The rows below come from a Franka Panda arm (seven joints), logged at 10 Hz.
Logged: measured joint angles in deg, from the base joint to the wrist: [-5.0, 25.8, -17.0, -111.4, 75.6, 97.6, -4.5]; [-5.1, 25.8, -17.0, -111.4, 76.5, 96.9, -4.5]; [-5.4, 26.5, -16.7, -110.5, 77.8, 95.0, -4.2]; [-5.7, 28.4, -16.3, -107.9, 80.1, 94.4, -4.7]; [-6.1, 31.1, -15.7, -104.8, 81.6, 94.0, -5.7]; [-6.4, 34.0, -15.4, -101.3, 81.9, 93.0, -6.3]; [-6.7, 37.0, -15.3, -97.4, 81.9, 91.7, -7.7]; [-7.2, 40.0, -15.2, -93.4, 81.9, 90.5, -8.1]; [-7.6, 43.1, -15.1, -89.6, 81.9, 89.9, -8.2]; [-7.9, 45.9, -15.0, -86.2, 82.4, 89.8, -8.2]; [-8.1, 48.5, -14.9, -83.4, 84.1, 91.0, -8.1]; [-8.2, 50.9, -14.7, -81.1, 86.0, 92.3, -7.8]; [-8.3, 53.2, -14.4, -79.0, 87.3, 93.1, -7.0]
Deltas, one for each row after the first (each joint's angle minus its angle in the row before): [-0.1, 0.0, 0.0, 0.0, 0.9, -0.7, 0.0]; [-0.3, 0.7, 0.3, 0.9, 1.3, -1.9, 0.3]; [-0.3, 1.9, 0.4, 2.6, 2.3, -0.6, -0.5]; [-0.4, 2.7, 0.6, 3.1, 1.5, -0.4, -1.0]; [-0.3, 2.9, 0.3, 3.5, 0.3, -1.0, -0.6]; [-0.3, 3.0, 0.1, 3.9, 0.0, -1.3, -1.4]; [-0.5, 3.0, 0.1, 4.0, 0.0, -1.2, -0.4]; [-0.4, 3.1, 0.1, 3.8, 0.0, -0.6, -0.1]; [-0.3, 2.8, 0.1, 3.4, 0.5, -0.1, 0.0]; [-0.2, 2.6, 0.1, 2.8, 1.7, 1.2, 0.1]; [-0.1, 2.4, 0.2, 2.3, 1.9, 1.3, 0.3]; [-0.1, 2.3, 0.3, 2.1, 1.3, 0.8, 0.8]
